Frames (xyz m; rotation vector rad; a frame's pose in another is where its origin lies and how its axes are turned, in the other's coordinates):
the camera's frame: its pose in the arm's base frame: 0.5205 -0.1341 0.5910 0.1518 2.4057 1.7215
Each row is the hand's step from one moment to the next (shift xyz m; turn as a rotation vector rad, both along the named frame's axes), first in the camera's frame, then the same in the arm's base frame.
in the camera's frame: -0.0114 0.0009 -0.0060 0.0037 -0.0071 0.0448
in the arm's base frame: 0.0099 -0.0074 0.0037 0.0057 0.0399 -0.0211
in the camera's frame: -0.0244 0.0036 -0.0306 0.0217 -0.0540 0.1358
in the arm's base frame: 0.0176 -0.0318 0.0151 0.0076 0.1124 -0.0955
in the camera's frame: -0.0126 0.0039 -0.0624 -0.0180 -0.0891 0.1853
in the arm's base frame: -0.0005 -0.0589 0.0244 0.0573 0.1395 -0.1409
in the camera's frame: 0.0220 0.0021 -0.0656 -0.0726 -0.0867 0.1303
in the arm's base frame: -0.0350 -0.0560 0.0207 0.0995 0.0791 -0.1166
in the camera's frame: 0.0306 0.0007 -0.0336 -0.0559 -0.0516 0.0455
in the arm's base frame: -0.0368 -0.0252 0.0086 0.0651 0.0150 -0.0583
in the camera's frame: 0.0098 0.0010 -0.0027 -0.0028 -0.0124 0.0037
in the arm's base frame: -0.0102 -0.0004 0.0010 0.0038 -0.0011 -0.0126
